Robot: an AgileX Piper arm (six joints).
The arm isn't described. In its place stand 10 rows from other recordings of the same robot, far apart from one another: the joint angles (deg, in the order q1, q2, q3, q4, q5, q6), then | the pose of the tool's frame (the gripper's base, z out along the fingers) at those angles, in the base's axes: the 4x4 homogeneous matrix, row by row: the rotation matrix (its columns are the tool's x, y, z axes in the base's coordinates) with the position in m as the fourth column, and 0 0 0 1 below.
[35.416 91.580 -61.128 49.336 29.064 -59.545] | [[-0.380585 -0.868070 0.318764 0.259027], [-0.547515 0.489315 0.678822 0.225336], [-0.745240 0.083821 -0.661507 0.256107], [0 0 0 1]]
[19.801 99.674 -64.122 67.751 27.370 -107.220] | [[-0.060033 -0.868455 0.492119 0.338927], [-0.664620 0.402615 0.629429 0.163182], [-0.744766 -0.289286 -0.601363 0.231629], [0 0 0 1]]
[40.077 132.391 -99.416 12.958 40.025 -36.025] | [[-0.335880 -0.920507 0.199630 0.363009], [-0.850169 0.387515 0.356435 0.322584], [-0.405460 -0.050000 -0.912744 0.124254], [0 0 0 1]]
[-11.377 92.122 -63.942 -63.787 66.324 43.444] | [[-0.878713 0.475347 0.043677 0.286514], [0.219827 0.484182 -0.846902 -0.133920], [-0.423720 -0.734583 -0.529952 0.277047], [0 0 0 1]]
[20.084 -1.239 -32.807 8.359 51.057 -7.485] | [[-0.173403 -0.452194 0.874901 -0.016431], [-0.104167 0.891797 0.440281 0.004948], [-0.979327 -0.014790 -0.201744 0.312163], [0 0 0 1]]
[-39.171 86.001 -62.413 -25.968 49.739 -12.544] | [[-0.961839 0.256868 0.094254 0.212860], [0.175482 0.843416 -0.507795 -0.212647], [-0.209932 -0.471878 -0.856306 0.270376], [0 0 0 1]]
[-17.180 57.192 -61.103 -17.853 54.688 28.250] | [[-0.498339 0.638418 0.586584 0.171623], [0.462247 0.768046 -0.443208 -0.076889], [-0.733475 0.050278 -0.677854 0.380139], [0 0 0 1]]
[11.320 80.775 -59.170 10.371 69.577 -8.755] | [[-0.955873 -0.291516 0.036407 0.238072], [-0.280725 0.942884 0.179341 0.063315], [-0.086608 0.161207 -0.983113 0.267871], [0 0 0 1]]
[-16.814 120.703 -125.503 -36.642 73.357 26.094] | [[-0.677603 0.698547 0.229972 0.423688], [0.413081 0.620230 -0.666843 -0.182391], [-0.608456 -0.356857 -0.708826 0.345924], [0 0 0 1]]
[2.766 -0.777 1.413 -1.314 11.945 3.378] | [[-0.133286 -0.038717 0.990321 0.055613], [0.030115 0.998617 0.043094 0.002254], [-0.990620 0.035567 -0.131936 0.186762], [0 0 0 1]]
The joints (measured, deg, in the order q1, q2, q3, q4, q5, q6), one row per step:
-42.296, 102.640, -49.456, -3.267, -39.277, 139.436
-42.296, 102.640, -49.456, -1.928, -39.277, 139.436
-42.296, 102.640, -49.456, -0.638, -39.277, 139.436
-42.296, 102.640, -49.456, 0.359, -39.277, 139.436
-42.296, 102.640, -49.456, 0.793, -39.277, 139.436
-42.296, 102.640, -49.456, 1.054, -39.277, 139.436
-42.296, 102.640, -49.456, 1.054, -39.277, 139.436
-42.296, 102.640, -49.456, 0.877, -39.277, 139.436
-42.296, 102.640, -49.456, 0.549, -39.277, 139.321
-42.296, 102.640, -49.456, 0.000, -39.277, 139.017
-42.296, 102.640, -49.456, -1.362, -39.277, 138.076
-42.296, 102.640, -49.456, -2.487, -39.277, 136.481
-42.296, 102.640, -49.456, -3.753, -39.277, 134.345
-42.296, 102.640, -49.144, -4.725, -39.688, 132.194
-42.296, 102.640, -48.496, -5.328, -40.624, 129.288
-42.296, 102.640, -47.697, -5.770, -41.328, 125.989
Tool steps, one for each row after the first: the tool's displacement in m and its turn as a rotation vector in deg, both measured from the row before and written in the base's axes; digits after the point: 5 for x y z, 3 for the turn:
-0.00087, -0.00103, 0.00004, 0.660, -0.601, -0.998
-0.00086, -0.00097, 0.00002, 0.636, -0.579, -0.961
-0.00067, -0.00074, 0.00000, 0.492, -0.447, -0.743
-0.00030, -0.00032, 0.00000, 0.214, -0.195, -0.323
-0.00018, -0.00019, 0.00000, 0.129, -0.117, -0.195
0.00000, 0.00000, 0.00000, 0.000, 0.000, 0.000
0.00012, 0.00013, 0.00000, -0.087, 0.079, 0.132
0.00022, 0.00024, 0.00000, -0.245, 0.224, 0.262
0.00037, 0.00041, 0.00000, -0.492, 0.449, 0.456
0.00091, 0.00102, -0.00001, -1.364, 1.231, 1.161
0.00074, 0.00086, -0.00003, -1.743, 1.540, 1.086
0.00082, 0.00097, -0.00005, -2.234, 1.933, 1.276
-0.00004, 0.00141, -0.00089, -2.165, 1.701, 1.080
-0.00096, 0.00184, -0.00164, -2.671, 1.823, 0.950
-0.00150, 0.00210, -0.00268, -2.656, 2.266, 0.879

